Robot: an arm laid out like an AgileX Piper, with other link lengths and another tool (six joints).
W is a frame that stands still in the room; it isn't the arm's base.
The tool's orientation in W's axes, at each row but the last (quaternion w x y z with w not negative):
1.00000, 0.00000, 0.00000, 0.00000
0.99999, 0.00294, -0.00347, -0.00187
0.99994, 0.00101, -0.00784, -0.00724
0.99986, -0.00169, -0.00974, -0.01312
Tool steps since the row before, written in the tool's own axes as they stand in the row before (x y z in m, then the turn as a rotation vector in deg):
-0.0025, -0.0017, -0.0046, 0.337, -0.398, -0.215
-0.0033, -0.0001, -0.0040, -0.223, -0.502, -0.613
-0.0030, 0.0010, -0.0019, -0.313, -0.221, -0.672
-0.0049, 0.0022, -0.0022, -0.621, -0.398, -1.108
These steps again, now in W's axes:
-0.0025, -0.0017, -0.0046, 0.337, -0.398, -0.215
-0.0033, -0.0001, -0.0040, -0.221, -0.498, -0.617
-0.0030, 0.0010, -0.0019, -0.306, -0.215, -0.677
-0.0048, 0.0023, -0.0023, -0.610, -0.386, -1.119

